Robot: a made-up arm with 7 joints. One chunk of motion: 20 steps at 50 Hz.
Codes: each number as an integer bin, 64 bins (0 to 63) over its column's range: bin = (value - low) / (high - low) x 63, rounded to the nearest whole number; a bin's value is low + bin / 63 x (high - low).
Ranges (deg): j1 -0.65..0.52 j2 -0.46..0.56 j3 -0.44..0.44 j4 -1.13..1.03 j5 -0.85..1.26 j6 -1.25..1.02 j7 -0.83..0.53
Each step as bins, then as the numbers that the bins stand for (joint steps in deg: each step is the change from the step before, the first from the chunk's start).
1 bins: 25 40 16 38 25 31 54
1 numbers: -0.186 0.188 -0.217 0.173 -0.013 -0.133 0.336
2 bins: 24 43 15 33 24 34 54
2 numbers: -0.204 0.236 -0.230 0.001 -0.046 -0.025 0.336
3 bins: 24 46 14 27 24 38 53
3 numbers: -0.204 0.285 -0.244 -0.204 -0.046 0.119 0.314
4 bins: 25 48 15 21 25 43 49
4 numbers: -0.186 0.317 -0.230 -0.410 -0.013 0.299 0.228
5 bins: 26 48 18 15 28 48 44
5 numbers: -0.167 0.317 -0.189 -0.616 0.088 0.480 0.120
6 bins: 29 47 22 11 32 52 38
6 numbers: -0.111 0.301 -0.133 -0.753 0.222 0.624 -0.010
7 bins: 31 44 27 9 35 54 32
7 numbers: -0.074 0.252 -0.063 -0.821 0.322 0.696 -0.139
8 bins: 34 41 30 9 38 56 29
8 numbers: -0.019 0.204 -0.021 -0.821 0.423 0.768 -0.204
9 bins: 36 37 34 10 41 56 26
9 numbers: 0.019 0.139 0.035 -0.787 0.523 0.768 -0.269
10 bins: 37 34 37 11 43 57 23
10 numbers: 0.037 0.090 0.077 -0.753 0.590 0.804 -0.333
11 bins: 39 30 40 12 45 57 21
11 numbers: 0.074 0.026 0.119 -0.719 0.657 0.804 -0.377
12 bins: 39 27 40 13 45 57 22
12 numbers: 0.074 -0.023 0.119 -0.684 0.657 0.804 -0.355
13 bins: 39 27 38 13 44 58 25
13 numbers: 0.074 -0.023 0.091 -0.684 0.624 0.840 -0.290
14 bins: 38 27 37 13 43 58 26
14 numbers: 0.056 -0.023 0.077 -0.684 0.590 0.840 -0.269
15 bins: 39 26 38 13 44 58 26
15 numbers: 0.074 -0.039 0.091 -0.684 0.624 0.840 -0.269
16 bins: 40 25 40 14 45 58 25
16 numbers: 0.093 -0.055 0.119 -0.650 0.657 0.840 -0.290
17 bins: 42 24 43 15 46 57 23
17 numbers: 0.130 -0.071 0.161 -0.616 0.691 0.804 -0.333
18 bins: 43 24 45 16 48 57 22
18 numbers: 0.149 -0.071 0.189 -0.581 0.758 0.804 -0.355
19 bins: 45 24 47 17 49 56 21
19 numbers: 0.186 -0.071 0.217 -0.547 0.791 0.768 -0.377
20 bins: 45 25 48 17 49 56 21
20 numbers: 0.186 -0.055 0.230 -0.547 0.791 0.768 -0.377
